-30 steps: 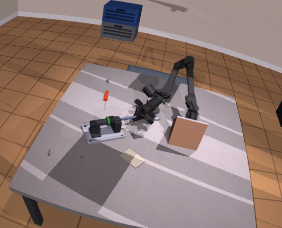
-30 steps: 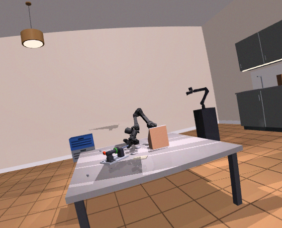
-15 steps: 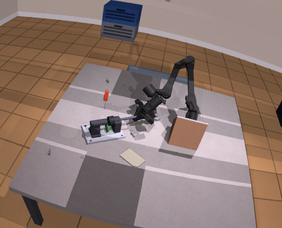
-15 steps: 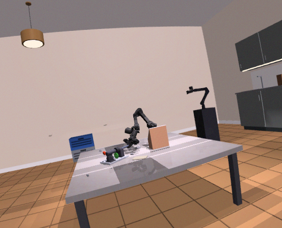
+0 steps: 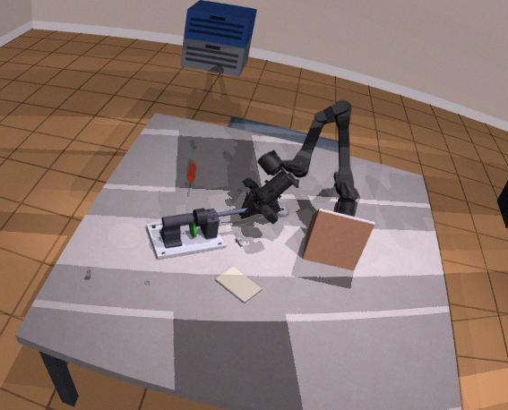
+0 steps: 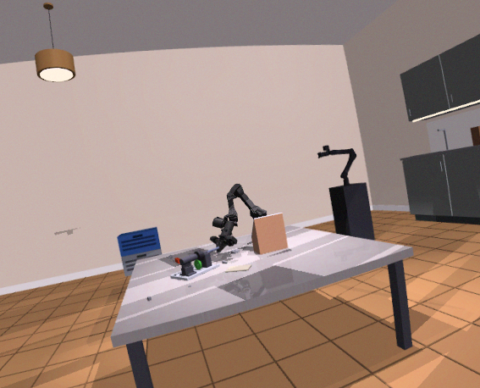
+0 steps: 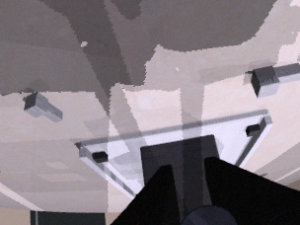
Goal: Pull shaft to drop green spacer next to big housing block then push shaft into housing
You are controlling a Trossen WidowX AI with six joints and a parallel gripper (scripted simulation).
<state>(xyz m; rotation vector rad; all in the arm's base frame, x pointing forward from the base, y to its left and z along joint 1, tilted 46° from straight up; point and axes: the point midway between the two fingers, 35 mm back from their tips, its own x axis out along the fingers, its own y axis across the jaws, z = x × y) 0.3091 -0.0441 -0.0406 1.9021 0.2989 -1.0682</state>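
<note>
My gripper tip is 50 mm short of the thin shaft, 40 mm to the right of it and 20 mm below it. Also, from my gripper tip: green spacer 130 mm ahead, 100 mm to the left, 20 mm below; beige card 60 mm behind, 240 mm to the left, 50 mm below; toothed disc 120 mm behind, 140 mm to the right, 50 mm below.
</note>
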